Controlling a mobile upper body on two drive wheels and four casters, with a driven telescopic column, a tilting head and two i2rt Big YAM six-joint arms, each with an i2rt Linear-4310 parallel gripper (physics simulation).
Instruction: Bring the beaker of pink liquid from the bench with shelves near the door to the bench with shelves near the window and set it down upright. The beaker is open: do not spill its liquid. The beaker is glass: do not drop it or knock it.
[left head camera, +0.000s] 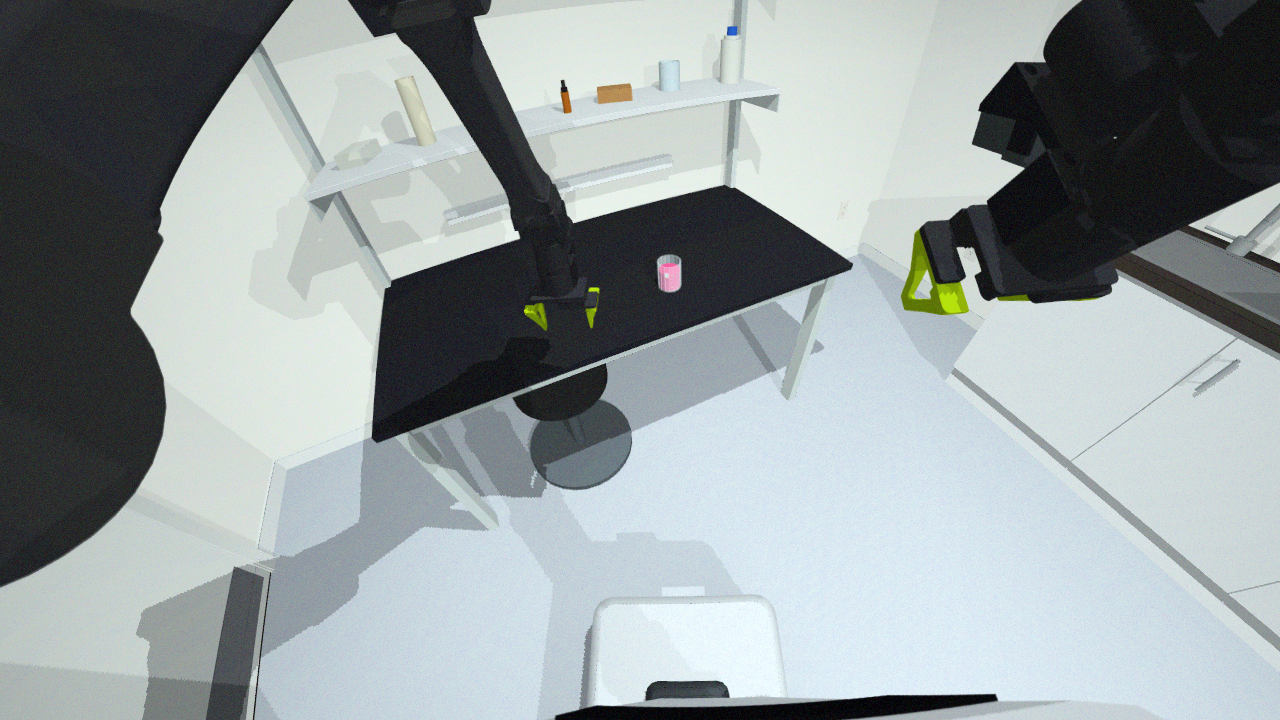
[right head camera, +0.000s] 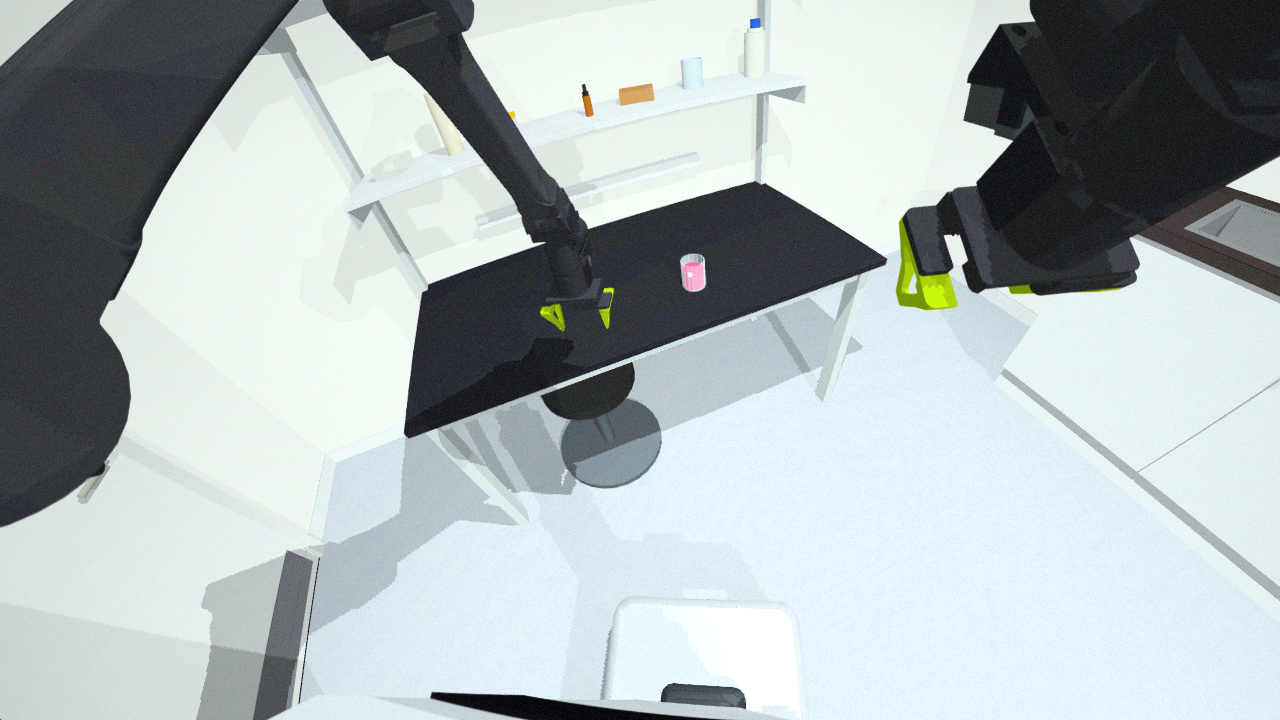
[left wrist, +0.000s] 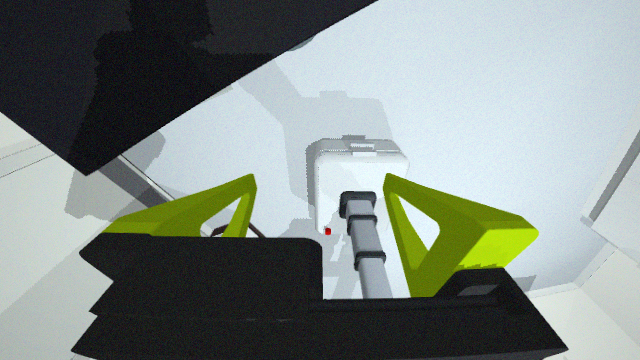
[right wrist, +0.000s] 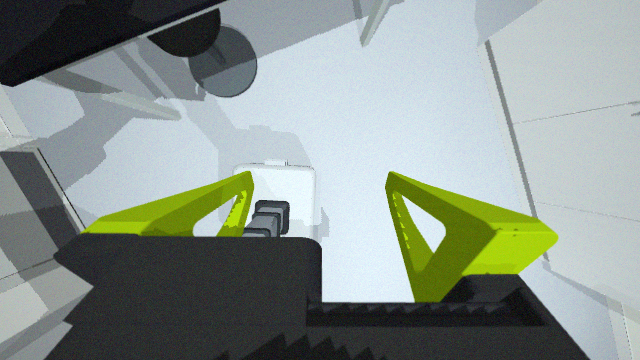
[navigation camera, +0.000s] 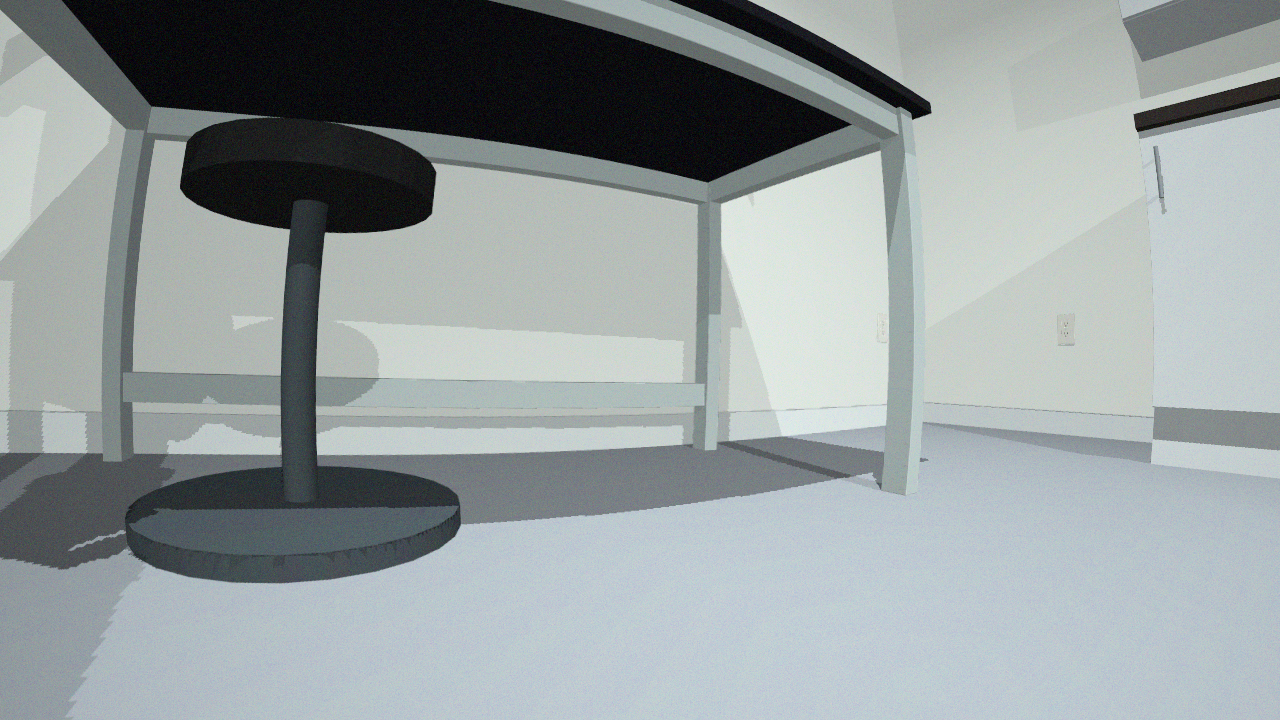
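Note:
The glass beaker of pink liquid (left head camera: 668, 274) (right head camera: 692, 274) stands upright on the black bench top (left head camera: 751, 232) (right head camera: 787, 228), right of the middle, below a wall shelf. My left gripper (left head camera: 566, 320) (right head camera: 583, 320) (left wrist: 319, 180) is open and empty. In both head views it shows over the bench, to the left of the beaker and apart from it. My right gripper (right wrist: 319, 178) is open and empty; in the head views it is at the right, beyond the bench's right end. The beaker does not show in the wrist views or the navigation view. A second bench with shelves cannot be made out.
A round stool (left head camera: 581, 447) (right head camera: 611, 443) (navigation camera: 299, 358) stands at the bench's front edge, its seat partly under the top. The wall shelf (left head camera: 644, 105) (right head camera: 666, 106) holds several bottles and a brown block (left head camera: 614, 93). White cabinets (left head camera: 1118, 402) stand at the right. The robot's white base (left head camera: 684, 635) is below.

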